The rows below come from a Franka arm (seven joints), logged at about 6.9 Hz.
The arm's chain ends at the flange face. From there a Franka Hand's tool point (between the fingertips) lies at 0.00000 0.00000 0.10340 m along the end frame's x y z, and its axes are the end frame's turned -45 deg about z.
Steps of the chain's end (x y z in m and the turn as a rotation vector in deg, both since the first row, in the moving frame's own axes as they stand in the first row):
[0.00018 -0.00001 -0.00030 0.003 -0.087 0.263]
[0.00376 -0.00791 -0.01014 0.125 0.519 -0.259]
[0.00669 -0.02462 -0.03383 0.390 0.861 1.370]
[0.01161 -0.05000 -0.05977 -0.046 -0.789 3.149]
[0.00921 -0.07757 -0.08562 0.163 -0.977 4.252]
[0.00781 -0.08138 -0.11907 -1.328 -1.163 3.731]
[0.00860 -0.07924 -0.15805 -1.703 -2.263 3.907]
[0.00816 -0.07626 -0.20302 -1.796 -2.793 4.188]
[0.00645 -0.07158 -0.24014 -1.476 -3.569 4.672]
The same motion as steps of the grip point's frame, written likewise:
[0.00003 0.00001 -0.00030 0.064 -0.059 0.263]
[0.00907 -0.00243 -0.01014 -0.279 0.455 -0.259]
[0.02373 -0.01206 -0.03384 -0.333 0.885 1.370]
[0.04253 -0.02812 -0.05978 0.525 -0.590 3.149]
[0.06038 -0.04983 -0.08564 0.806 -0.576 4.252]
[0.05988 -0.05191 -0.11912 -0.117 -1.761 3.731]
[0.05708 -0.05084 -0.15818 0.396 -2.804 3.907]
[0.05389 -0.04964 -0.20319 0.705 -3.245 4.188]
[0.04886 -0.04898 -0.24037 1.480 -3.567 4.672]

